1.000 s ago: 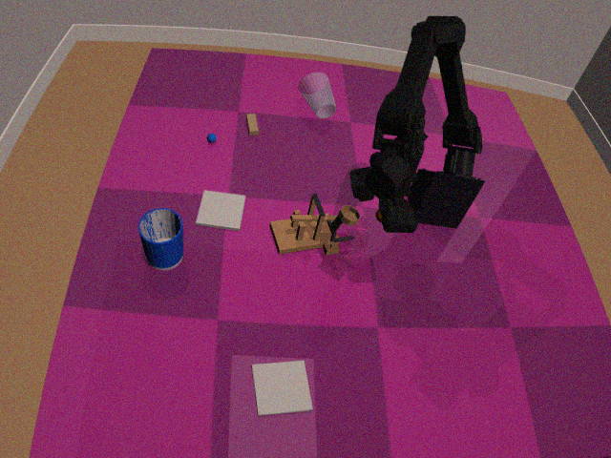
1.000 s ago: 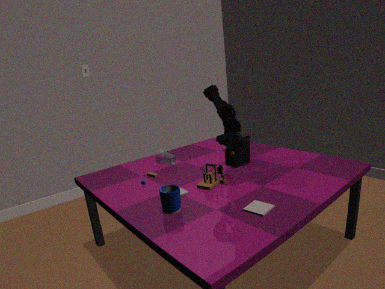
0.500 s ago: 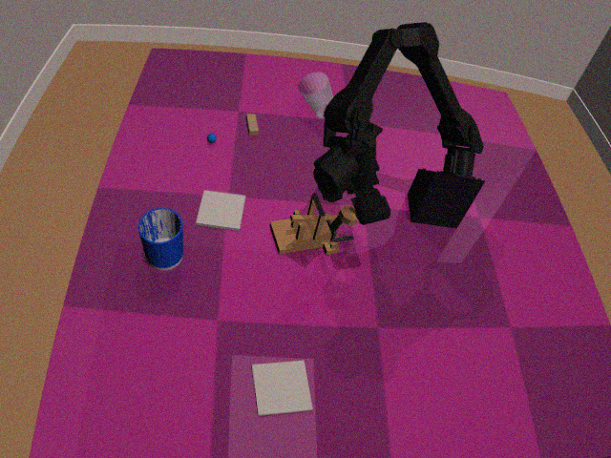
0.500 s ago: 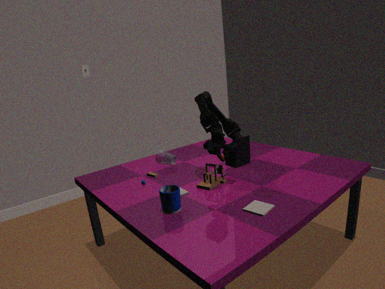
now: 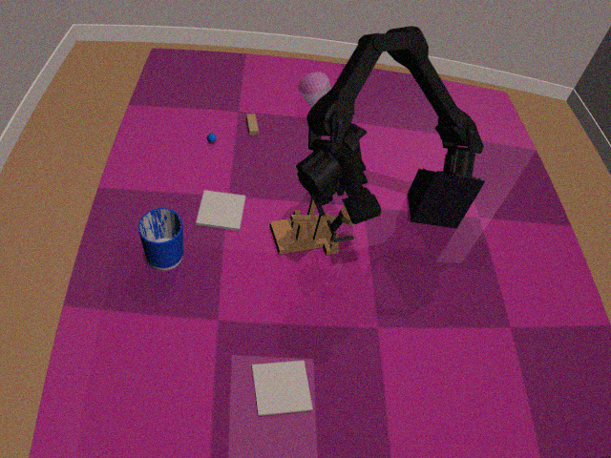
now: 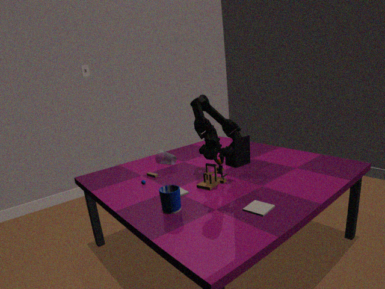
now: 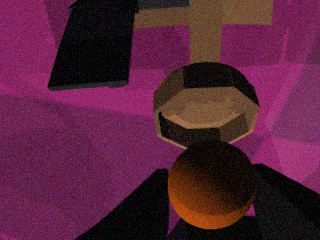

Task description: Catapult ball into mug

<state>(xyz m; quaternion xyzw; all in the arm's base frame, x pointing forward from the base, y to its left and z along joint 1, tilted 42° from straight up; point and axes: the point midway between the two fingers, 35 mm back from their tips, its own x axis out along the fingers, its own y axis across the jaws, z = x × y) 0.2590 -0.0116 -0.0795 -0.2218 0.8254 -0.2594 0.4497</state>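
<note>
The orange ball lies 10 mm above my gripper tip. The rest, counted from my gripper tip: wooden catapult 70 mm ahead, 30 mm below, 20 mm to the left; then wooden block 370 mm to the right, 190 mm ahead, 80 mm below; then blue mug 410 mm ahead, 60 mm below, 50 mm to the left.
</note>
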